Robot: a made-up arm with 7 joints.
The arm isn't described. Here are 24 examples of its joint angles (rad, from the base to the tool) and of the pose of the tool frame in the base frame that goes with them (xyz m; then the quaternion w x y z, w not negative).
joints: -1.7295 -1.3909 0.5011 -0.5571 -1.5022 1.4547 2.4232
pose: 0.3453 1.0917 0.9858 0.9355 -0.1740 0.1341 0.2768
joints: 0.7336 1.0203 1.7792 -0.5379 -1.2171 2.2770 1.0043
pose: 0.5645 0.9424 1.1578 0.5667 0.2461 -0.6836 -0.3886
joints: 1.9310 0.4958 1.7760 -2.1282 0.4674 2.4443 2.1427
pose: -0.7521 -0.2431 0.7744 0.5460 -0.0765 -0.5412 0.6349
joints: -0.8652 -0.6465 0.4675 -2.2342 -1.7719 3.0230 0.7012
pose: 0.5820 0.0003 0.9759 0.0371 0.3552 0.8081 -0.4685
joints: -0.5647 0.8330 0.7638 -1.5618 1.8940 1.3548 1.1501
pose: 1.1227 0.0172 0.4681 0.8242 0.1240 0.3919 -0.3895
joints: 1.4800 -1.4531 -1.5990 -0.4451 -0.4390 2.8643 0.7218
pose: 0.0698 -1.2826 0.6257 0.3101 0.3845 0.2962 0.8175
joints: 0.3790 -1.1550 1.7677 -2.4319 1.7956 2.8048 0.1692
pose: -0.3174 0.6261 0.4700 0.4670 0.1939 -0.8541 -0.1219
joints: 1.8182 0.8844 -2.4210 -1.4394 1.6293 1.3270 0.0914
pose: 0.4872 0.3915 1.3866 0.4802 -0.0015 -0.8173 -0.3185
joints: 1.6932 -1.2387 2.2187 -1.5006 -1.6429 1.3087 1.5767
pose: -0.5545 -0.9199 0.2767 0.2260 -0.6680 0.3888 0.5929
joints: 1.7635 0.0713 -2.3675 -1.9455 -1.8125 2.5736 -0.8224
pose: 0.7039 -0.3716 0.8183 0.3482 -0.1222 -0.3673 0.8538
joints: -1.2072 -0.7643 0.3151 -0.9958 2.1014 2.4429 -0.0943
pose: 0.0505 0.2874 1.6580 0.1875 -0.2599 0.7828 0.5334
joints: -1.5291 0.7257 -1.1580 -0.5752 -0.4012 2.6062 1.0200
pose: -0.1979 -0.9635 1.2769 0.2882 0.9470 0.0734 -0.1215
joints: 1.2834 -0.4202 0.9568 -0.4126 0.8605 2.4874 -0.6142
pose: -0.2195 -0.3364 1.7006 0.1088 -0.8885 0.1987 0.3990
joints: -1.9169 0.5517 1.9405 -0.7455 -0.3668 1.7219 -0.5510
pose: 0.3224 -0.6016 1.5467 0.1347 -0.2440 -0.9580 -0.0671
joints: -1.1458 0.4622 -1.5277 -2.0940 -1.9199 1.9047 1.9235
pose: -0.6220 -0.4739 0.6881 0.0978 -0.8317 0.4154 0.3551
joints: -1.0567 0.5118 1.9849 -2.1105 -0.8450 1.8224 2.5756
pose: 0.5958 0.4587 0.8231 0.3546 -0.6456 -0.4928 -0.4634
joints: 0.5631 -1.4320 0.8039 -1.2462 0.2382 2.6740 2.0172
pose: -1.0015 -0.0392 1.0772 0.3968 0.5797 -0.4369 -0.5618
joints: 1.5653 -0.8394 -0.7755 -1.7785 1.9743 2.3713 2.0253
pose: 0.6173 -0.0165 1.2191 0.7859 -0.0375 0.5913 -0.1767
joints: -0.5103 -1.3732 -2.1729 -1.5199 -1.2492 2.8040 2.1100
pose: -1.0070 -0.1807 0.1908 0.5997 0.3971 -0.4285 0.5469
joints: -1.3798 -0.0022 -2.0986 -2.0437 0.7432 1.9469 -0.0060
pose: -0.7747 0.2896 0.7829 0.4449 0.5716 -0.2646 0.6367
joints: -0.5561 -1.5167 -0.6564 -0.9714 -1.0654 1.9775 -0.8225
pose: -1.0621 0.2502 1.0450 0.1613 0.9144 0.3707 0.0216
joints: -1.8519 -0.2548 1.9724 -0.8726 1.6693 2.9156 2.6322
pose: 0.6309 0.2411 1.4835 0.5397 0.0728 0.5078 -0.6675
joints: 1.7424 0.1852 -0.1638 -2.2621 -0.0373 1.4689 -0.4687
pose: -0.0282 0.7889 0.4325 0.4951 0.2484 -0.3145 0.7709
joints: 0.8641 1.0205 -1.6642 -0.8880 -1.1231 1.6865 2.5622
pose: 1.0139 0.3309 1.0401 0.7360 0.4166 0.4042 0.3484
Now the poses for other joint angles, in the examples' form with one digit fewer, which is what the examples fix.
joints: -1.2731 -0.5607 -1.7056 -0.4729 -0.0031 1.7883 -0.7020
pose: -0.460 0.574 1.529 0.111 0.990 -0.049 0.069
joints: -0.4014 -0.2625 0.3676 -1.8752 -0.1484 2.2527 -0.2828
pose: 0.778 0.069 1.140 0.329 -0.249 -0.903 0.123
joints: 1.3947 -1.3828 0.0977 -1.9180 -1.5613 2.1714 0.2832
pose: -0.156 -0.219 1.364 0.384 0.065 0.914 0.114
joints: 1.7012 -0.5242 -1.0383 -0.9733 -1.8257 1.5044 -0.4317
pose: 0.622 -0.195 1.515 0.179 -0.524 -0.760 0.341
